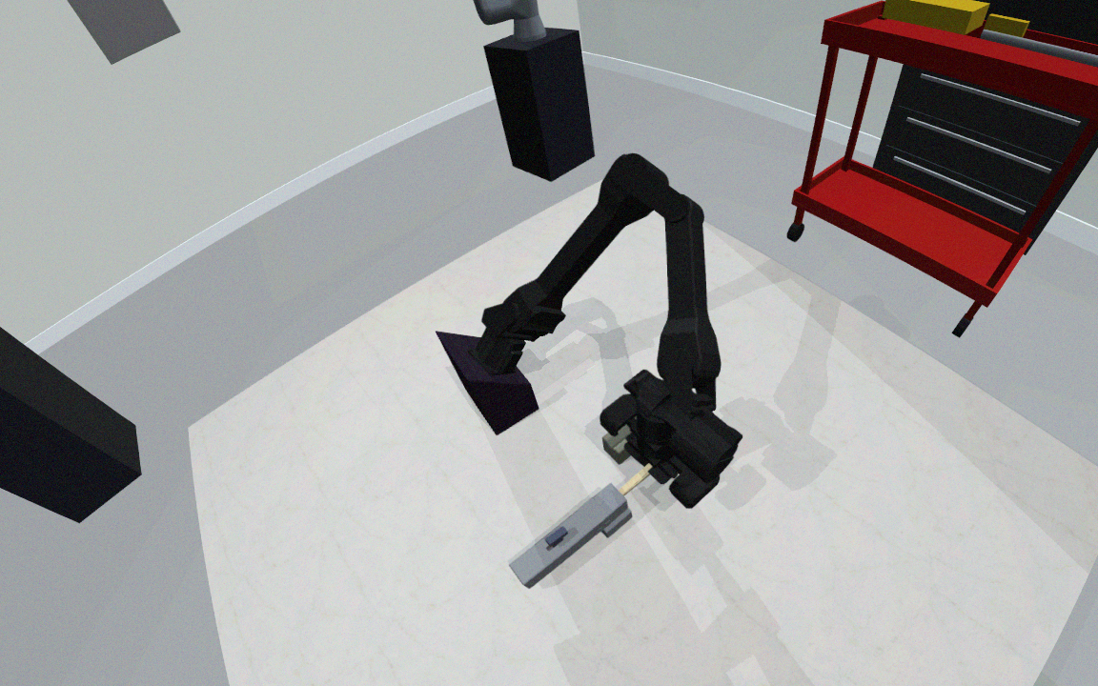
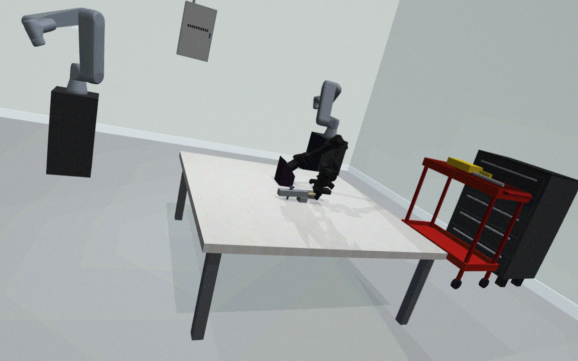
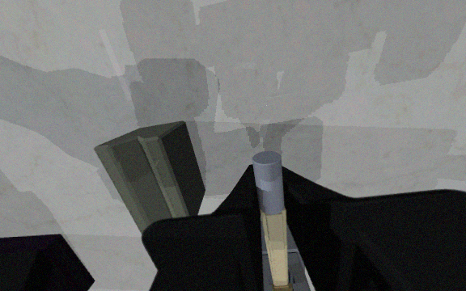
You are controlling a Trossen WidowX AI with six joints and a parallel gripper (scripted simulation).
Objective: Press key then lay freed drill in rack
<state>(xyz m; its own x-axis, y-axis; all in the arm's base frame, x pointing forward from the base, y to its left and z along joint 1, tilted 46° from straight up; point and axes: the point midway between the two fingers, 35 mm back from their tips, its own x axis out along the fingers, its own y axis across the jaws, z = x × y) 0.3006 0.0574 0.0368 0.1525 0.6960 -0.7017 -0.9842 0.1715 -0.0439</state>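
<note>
Now: the rack 70 mm behind my gripper tip and 10 mm to the left of it. Also, from my gripper tip: drill: 40 mm to the right, 30 mm above; grey holder block: 160 mm to the right, 20 mm above, 10 mm behind; blue key: 180 mm to the right, 30 mm above, 20 mm behind.
</note>
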